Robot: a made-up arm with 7 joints. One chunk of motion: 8 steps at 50 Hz.
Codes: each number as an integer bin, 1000 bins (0 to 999) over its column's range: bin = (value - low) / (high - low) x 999, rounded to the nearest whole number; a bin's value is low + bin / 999 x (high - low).
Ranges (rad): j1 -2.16..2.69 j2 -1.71..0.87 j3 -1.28..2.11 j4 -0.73..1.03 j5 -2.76..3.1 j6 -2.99..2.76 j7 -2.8..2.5
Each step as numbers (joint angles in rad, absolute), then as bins.
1 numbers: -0.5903 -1.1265 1.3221 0.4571 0.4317 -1.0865 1.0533
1 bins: 323 226 767 674 544 331 726
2 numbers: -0.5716 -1.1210 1.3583 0.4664 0.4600 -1.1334 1.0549
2 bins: 327 228 777 679 549 323 727
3 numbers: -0.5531 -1.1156 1.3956 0.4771 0.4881 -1.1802 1.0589
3 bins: 331 230 788 685 554 314 727
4 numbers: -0.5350 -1.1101 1.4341 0.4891 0.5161 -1.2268 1.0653
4 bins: 335 232 800 692 559 306 729
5 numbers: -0.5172 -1.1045 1.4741 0.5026 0.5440 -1.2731 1.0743
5 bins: 338 234 812 700 563 298 730
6 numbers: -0.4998 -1.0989 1.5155 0.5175 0.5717 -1.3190 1.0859
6 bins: 342 237 824 708 568 290 732
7 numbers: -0.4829 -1.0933 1.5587 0.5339 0.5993 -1.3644 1.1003
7 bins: 345 239 837 717 573 282 735
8 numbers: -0.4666 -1.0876 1.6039 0.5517 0.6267 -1.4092 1.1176
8 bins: 349 241 850 728 577 275 738
